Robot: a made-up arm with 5 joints. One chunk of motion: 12 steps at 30 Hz.
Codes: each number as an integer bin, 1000 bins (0 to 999) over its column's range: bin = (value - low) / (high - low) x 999, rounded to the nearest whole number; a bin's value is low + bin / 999 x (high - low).
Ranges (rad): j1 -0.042..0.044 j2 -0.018..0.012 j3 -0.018..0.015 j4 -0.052..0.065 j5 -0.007..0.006
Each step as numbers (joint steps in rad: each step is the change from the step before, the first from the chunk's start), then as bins.
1 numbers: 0.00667 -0.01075 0.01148 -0.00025 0.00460
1 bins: 565 241 892 442 891
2 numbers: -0.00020 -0.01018 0.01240 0.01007 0.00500
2 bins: 486 260 920 530 922
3 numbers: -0.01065 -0.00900 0.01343 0.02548 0.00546
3 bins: 364 300 951 662 958
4 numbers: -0.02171 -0.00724 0.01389 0.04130 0.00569
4 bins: 236 358 965 797 975
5 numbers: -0.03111 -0.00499 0.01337 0.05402 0.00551
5 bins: 127 433 950 905 961
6 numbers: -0.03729 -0.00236 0.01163 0.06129 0.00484
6 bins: 55 521 897 967 910
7 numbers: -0.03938 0.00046 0.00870 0.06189 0.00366
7 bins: 30 615 808 972 819
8 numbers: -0.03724 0.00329 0.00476 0.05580 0.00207
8 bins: 55 709 689 920 697
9 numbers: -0.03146 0.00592 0.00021 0.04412 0.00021
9 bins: 122 797 551 821 554
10 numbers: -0.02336 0.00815 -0.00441 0.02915 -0.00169
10 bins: 217 871 411 693 408
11 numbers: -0.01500 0.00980 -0.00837 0.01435 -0.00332
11 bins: 314 926 292 567 283
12 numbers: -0.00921 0.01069 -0.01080 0.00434 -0.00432
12 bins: 381 955 218 481 206
